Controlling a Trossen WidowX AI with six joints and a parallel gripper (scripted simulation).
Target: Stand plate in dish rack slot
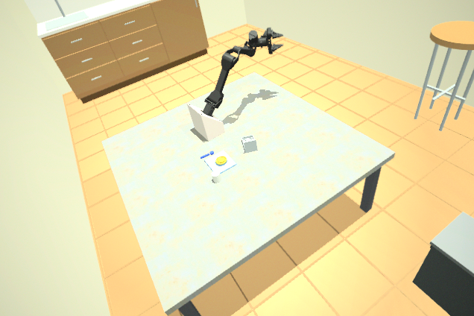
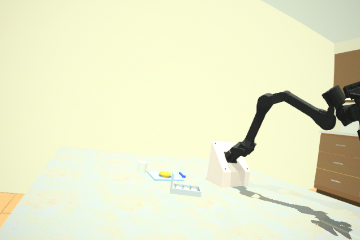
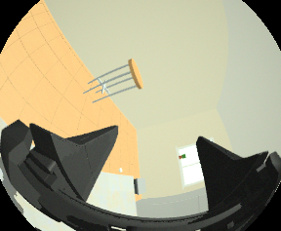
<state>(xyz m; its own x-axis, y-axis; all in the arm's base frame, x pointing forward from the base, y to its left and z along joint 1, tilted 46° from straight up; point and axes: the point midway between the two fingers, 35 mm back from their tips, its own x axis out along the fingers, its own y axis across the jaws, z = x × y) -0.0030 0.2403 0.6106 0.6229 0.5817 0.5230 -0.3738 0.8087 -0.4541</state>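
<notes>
Right now my gripper tip is 73 cm to the left of the plate, 37 cm above it and 29 cm short of it. The rest, counted from my gripper tip: grey dish rack 53 cm to the right, 37 cm below, 28 cm ahead; light blue mat 74 cm to the right, 39 cm below, 29 cm ahead; blue utensil 76 cm to the right, 38 cm below, 19 cm ahead.
</notes>
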